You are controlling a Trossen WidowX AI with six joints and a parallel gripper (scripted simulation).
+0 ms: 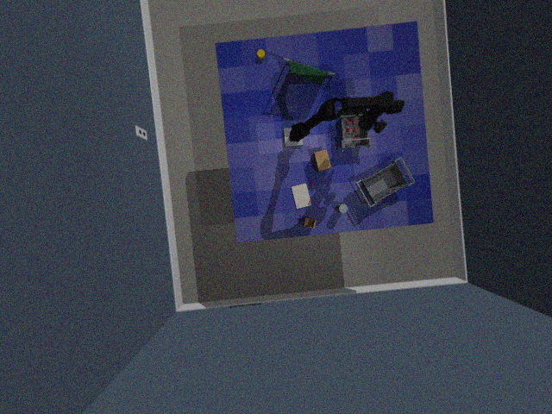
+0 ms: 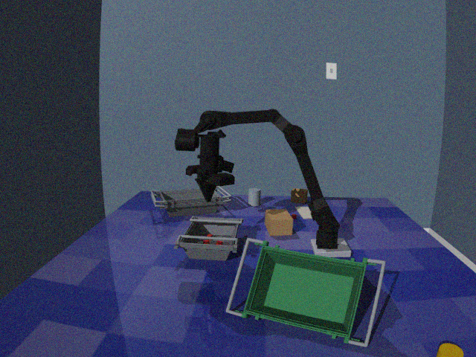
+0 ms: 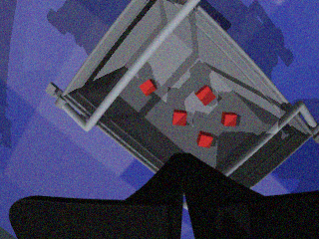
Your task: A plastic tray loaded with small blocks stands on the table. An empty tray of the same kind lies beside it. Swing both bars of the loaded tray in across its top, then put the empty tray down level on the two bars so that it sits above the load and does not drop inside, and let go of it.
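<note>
Now: gripper tip 33 cm past the green tray, 34 cm to the right of it and 8 cm above it. Round my gripper tip: small brown box 24 cm behind, 60 cm to the right, 13 cm below; then flat white card 30 cm behind, 44 cm to the right, 15 cm below; then yellow object 64 cm behind, 45 cm to the left, 14 cm below.
</note>
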